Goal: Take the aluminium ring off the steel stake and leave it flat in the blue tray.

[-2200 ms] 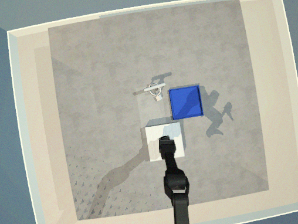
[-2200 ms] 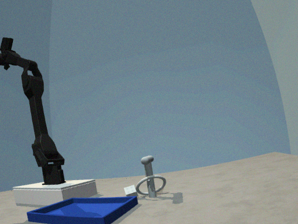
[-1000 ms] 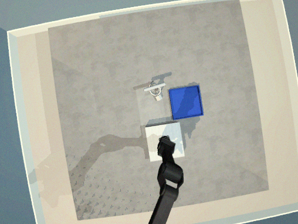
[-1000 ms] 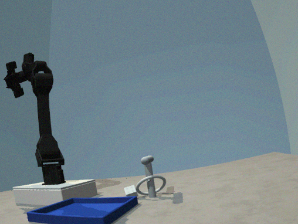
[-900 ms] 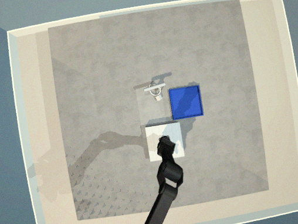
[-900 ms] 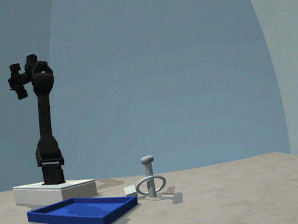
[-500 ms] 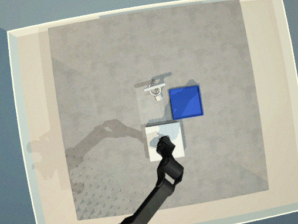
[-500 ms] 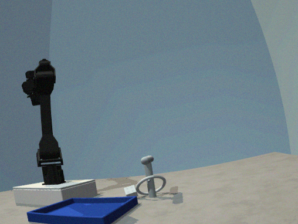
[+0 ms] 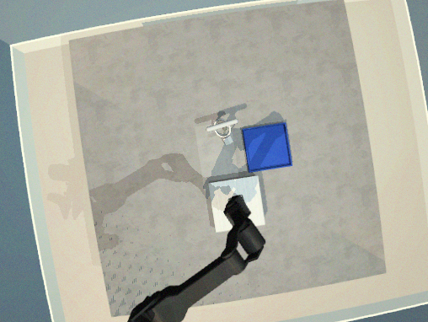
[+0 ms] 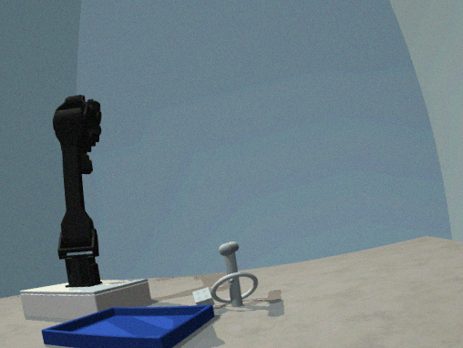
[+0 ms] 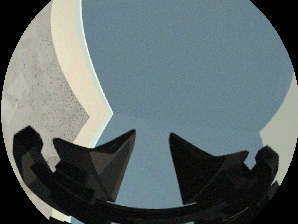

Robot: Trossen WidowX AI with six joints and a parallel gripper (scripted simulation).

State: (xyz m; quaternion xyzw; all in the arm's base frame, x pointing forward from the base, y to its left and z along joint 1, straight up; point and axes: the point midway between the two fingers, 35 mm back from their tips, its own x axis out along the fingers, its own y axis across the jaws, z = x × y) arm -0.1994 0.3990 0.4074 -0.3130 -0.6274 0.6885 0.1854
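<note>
My gripper tip is now 54 cm short of the aluminium ring, 46 cm to the left of it and 42 cm above it. Also, from my gripper tip: blue tray (41 cm ahead, 63 cm to the right, 44 cm below).
</note>
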